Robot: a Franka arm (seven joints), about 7 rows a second.
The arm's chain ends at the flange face. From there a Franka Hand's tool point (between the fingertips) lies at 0.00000 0.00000 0.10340 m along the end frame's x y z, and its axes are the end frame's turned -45 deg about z.
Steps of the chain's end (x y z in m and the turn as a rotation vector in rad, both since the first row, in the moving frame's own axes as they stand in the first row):
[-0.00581, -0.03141, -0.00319, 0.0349, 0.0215, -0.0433]
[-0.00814, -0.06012, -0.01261, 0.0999, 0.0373, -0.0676]
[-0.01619, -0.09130, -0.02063, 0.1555, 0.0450, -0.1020]
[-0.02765, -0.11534, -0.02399, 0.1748, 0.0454, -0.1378]
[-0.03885, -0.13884, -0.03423, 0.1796, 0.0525, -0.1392]
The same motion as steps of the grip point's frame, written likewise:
[0.02220, -0.02739, -0.00328, 0.0095, 0.0399, -0.0433]
[0.04661, -0.05317, -0.01320, 0.0443, 0.0970, -0.0676]
[0.06727, -0.08478, -0.02198, 0.0781, 0.1418, -0.1020]
[0.07732, -0.11159, -0.02567, 0.0915, 0.1557, -0.1378]
[0.08688, -0.13603, -0.03603, 0.0899, 0.1641, -0.1392]

